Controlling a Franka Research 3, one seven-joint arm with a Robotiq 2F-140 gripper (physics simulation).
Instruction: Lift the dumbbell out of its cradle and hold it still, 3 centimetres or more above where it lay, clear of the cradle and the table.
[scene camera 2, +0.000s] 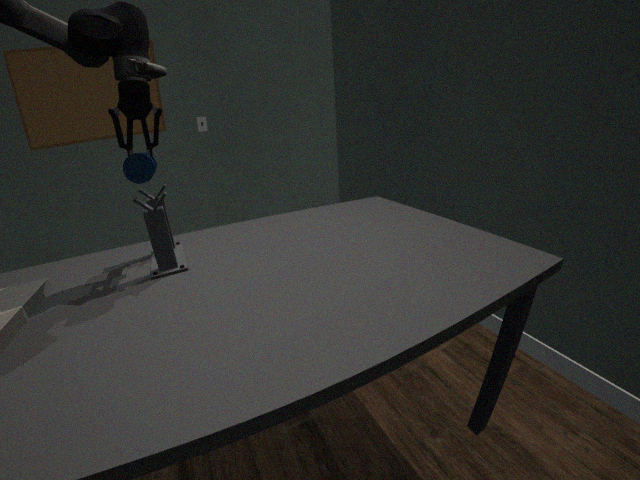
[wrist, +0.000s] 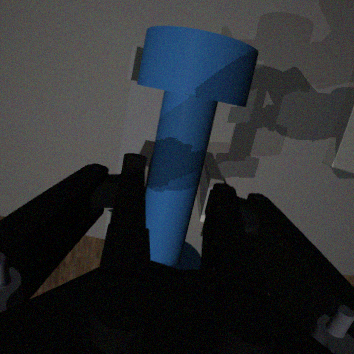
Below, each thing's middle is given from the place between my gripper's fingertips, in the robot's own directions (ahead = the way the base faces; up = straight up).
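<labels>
The blue dumbbell (scene camera 2: 139, 168) is 2 cm above my hand and 1 cm to the left of it. The grey cradle (scene camera 2: 168, 258) is 15 cm below my hand, 1 cm ahead of it and 1 cm to the left of it.
</labels>
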